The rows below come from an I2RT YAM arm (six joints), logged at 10 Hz.
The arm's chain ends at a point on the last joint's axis. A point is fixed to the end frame.
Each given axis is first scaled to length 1.
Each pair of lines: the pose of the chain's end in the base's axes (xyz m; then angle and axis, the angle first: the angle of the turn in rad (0 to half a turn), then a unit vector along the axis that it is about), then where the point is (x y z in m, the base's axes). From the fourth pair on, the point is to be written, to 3 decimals.
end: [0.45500, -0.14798, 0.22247, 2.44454, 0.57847, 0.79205, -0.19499]
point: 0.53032 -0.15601 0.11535
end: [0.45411, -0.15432, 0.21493, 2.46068, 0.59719, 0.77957, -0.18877]
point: 0.52998 -0.16248 0.10821
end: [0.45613, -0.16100, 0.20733, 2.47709, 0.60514, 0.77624, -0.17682]
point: 0.53243 -0.16670 0.10076
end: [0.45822, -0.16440, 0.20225, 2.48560, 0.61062, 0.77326, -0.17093]
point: 0.535 -0.169 0.096
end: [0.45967, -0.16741, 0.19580, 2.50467, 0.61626, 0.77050, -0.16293]
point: 0.536 -0.170 0.089
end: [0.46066, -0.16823, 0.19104, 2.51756, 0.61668, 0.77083, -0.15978]
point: 0.536 -0.170 0.084
